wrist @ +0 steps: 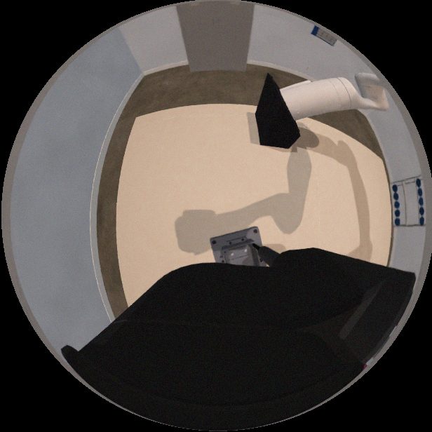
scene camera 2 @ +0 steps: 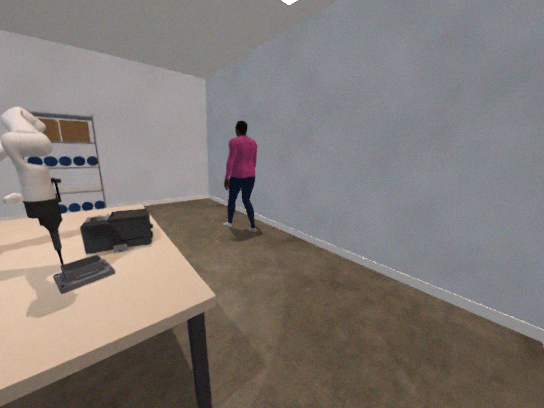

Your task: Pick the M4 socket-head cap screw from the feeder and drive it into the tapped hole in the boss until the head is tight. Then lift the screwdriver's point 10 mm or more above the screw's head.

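The screwdriver [scene camera 2: 62, 265] [wrist: 254, 245] points down, and its thin point is at the edge of the raised part of a dark grey fixture plate [scene camera 2: 64, 287] [wrist: 222, 239]. Whether the point touches anything there is too small to tell. The boss, its tapped hole and the M4 screw cannot be made out, and whether a screw is on the point cannot be told. A black box-shaped unit [scene camera 2: 117, 231], which looks like the feeder, stands behind the plate in the scene view. It does not show in the wrist view, where the black tool body covers the lower part.
The pale table [scene camera 2: 145, 295] [wrist: 175, 160] carries the plate and the black unit. A person in a pink top [scene camera 2: 243, 157] stands on the floor beyond the table, near the blue-grey wall. A shelf rack [scene camera 2: 98, 167] stands behind the white arm [scene camera 2: 35, 175].
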